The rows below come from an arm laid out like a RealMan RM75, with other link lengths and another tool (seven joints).
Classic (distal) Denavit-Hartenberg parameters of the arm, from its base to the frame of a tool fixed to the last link. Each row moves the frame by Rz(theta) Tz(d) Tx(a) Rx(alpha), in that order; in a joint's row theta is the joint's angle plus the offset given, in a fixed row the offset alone. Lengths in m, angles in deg.
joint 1: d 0.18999  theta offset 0  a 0  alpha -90
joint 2: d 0  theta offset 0  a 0  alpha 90
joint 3: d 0.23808  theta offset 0  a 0  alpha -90
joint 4: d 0  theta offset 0  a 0  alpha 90
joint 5: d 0.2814  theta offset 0  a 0  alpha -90
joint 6: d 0  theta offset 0  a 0  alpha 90
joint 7: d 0.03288  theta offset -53.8  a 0.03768  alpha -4
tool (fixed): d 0.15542  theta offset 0  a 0  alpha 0
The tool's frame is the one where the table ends.
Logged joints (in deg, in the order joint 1, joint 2, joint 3, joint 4, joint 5, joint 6, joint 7), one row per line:
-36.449 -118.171 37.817 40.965 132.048 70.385 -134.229
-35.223 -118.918 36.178 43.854 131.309 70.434 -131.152
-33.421 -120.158 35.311 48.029 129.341 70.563 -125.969
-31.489 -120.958 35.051 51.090 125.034 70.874 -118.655
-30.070 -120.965 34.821 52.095 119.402 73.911 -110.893
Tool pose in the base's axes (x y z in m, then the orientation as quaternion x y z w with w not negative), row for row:
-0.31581 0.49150 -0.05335 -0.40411 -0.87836 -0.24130 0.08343
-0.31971 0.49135 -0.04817 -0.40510 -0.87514 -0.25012 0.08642
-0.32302 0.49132 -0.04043 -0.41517 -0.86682 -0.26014 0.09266
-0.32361 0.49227 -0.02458 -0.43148 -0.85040 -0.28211 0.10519
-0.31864 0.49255 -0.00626 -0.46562 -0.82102 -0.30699 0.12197
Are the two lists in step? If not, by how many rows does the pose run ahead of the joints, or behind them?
The pose runs 2 rows behind the joints: the pose in row i belongs to the joints in row i - 2.
